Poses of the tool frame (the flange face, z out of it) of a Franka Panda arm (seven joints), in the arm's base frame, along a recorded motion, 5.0 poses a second.
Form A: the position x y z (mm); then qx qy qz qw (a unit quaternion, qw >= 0).
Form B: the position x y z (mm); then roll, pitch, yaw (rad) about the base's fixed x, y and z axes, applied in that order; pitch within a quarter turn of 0, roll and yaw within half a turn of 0. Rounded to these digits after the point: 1 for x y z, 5 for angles.
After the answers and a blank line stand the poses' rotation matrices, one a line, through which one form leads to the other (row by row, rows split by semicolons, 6 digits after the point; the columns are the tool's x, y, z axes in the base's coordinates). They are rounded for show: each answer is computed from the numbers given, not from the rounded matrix.
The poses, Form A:
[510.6 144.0 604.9 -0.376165 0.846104 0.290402 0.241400]
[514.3 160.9 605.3 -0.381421 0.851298 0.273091 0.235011]
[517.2 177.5 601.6 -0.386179 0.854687 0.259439 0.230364]
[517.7 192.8 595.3 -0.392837 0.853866 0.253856 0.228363]
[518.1 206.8 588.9 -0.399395 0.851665 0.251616 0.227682]
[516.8 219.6 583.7 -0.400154 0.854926 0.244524 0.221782]
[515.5 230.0 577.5 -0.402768 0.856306 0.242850 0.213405]
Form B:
[510.6 144.0 604.9 2.73260 0.67767 -2.45083]
[514.3 160.9 605.3 2.77333 0.65411 -2.42533]
[517.2 177.5 601.6 2.80513 0.63622 -2.40457]
[517.7 192.8 595.3 2.82161 0.63035 -2.38433]
[518.1 206.8 588.9 2.83141 0.62958 -2.36631]
[516.8 219.6 583.7 2.84312 0.61249 -2.36107]
[515.5 230.0 577.5 2.84237 0.59572 -2.35477]

-0.600452 -0.776756 0.190021; -0.496344 0.548333 0.673033; -0.626978 0.309808 -0.714785
-0.598575 -0.777765 0.191804; -0.521048 0.559878 0.644240; -0.608455 0.285688 -0.740382
-0.595597 -0.779655 0.193398; -0.540593 0.567114 0.621402; -0.594158 0.265555 -0.759248
-0.587059 -0.786802 0.190535; -0.554917 0.562473 0.612937; -0.589431 0.254099 -0.766815
-0.577289 -0.794879 0.186829; -0.565725 0.554346 0.610456; -0.588806 0.246715 -0.769700
-0.581379 -0.792665 0.183520; -0.575742 0.560170 0.595593; -0.574908 0.240606 -0.782042
-0.584472 -0.793436 0.169856; -0.586135 0.557604 0.587813; -0.561104 0.244002 -0.790964

